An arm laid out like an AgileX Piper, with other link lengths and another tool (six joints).
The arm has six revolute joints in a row. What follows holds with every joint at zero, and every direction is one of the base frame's.
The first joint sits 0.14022 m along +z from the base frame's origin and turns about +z.
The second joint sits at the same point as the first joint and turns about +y.
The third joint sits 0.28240 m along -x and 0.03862 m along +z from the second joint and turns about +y.
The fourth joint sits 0.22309 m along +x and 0.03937 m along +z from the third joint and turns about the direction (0.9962, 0, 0.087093).
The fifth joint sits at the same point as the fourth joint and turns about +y.
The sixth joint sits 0.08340 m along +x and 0.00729 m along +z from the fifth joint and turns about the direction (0.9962, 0, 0.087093).
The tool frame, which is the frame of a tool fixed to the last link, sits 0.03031 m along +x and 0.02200 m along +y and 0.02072 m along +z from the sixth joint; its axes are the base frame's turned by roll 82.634, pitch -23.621 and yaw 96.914 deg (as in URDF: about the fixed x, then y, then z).
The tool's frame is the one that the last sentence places.
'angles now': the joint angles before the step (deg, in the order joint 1, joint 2, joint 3, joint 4, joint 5, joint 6). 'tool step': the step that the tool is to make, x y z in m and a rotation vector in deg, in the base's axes. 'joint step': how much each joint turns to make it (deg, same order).
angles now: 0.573 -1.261 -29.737 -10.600 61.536 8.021
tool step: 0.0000 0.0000 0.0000 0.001 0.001 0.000
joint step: 0.000 0.000 0.000 0.000 0.001 0.001
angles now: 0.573 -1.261 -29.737 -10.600 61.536 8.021
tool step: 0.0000 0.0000 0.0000 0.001 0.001 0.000
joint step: 0.000 0.000 0.000 0.000 0.001 0.001
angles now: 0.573 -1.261 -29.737 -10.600 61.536 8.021
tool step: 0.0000 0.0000 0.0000 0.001 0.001 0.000
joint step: 0.000 0.000 0.000 0.000 0.001 0.001
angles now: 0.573 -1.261 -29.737 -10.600 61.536 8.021
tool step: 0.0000 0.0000 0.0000 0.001 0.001 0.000
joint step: 0.000 0.000 0.000 0.000 0.001 0.001
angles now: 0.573 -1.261 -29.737 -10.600 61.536 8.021
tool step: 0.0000 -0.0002 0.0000 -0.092 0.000 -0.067
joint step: 0.007 0.000 -0.002 -0.121 0.003 0.006
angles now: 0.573 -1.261 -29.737 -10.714 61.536 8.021
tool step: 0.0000 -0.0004 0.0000 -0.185 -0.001 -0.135
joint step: 0.013 0.000 -0.003 -0.242 0.006 0.011
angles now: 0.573 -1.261 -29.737 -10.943 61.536 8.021
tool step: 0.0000 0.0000 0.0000 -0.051 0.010 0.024
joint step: 0.010 0.005 -0.004 -0.010 0.001 -0.048
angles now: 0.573 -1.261 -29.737 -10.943 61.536 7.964
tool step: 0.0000 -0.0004 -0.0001 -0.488 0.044 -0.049
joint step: 0.012 0.006 0.001 -0.300 -0.005 -0.274
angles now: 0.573 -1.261 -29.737 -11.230 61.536 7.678
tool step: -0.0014 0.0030 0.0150 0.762 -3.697 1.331
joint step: 0.018 0.699 -2.069 1.470 -2.409 -0.212
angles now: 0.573 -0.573 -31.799 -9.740 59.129 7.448
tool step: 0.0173 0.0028 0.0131 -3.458 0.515 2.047
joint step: -0.025 6.016 -1.103 0.259 -4.917 -3.465
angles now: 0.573 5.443 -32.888 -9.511 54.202 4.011
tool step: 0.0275 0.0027 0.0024 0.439 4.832 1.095
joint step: 0.028 8.305 -0.004 1.056 -3.541 -0.198
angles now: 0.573 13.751 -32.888 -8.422 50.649 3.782
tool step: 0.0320 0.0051 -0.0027 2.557 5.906 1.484
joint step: 0.002 9.558 0.008 3.033 -3.721 -0.112
